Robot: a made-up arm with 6 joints.
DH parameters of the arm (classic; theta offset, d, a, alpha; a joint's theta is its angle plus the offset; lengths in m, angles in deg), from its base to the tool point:
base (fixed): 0 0.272 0.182 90
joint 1: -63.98 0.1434 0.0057 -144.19
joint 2: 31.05 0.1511 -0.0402 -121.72
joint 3: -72.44 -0.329 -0.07 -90
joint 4: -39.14 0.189 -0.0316 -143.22
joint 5: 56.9 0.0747 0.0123 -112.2
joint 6: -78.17 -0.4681 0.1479 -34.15
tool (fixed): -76.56 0.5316 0 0
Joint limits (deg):
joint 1: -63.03..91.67
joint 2: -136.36..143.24
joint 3: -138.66..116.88
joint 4: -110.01..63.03
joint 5: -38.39..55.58
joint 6: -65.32..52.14
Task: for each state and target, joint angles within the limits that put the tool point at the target. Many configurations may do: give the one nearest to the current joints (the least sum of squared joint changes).
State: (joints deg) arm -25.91 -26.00 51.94 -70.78 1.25 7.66
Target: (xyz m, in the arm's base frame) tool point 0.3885 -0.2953 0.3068
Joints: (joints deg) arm -36.02 -10.87 30.74 -63.51 -19.61 31.84
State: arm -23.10 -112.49 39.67 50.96 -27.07 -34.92
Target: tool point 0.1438 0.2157 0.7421
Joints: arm -4.45 -96.35 14.34 61.03 -16.30 -60.89
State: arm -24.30 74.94 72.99 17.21 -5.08 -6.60
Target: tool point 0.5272 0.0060 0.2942
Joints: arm -7.41 60.62 62.74 3.23 18.28 3.42
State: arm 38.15 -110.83 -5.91 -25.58 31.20 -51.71
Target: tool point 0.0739 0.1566 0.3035
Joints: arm 36.04 -126.70 -0.08 -18.16 -8.80 -10.26
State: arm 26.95 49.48 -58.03 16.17 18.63 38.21
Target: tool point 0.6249 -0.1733 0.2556
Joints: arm 44.18 37.87 -50.69 -10.43 53.00 6.09
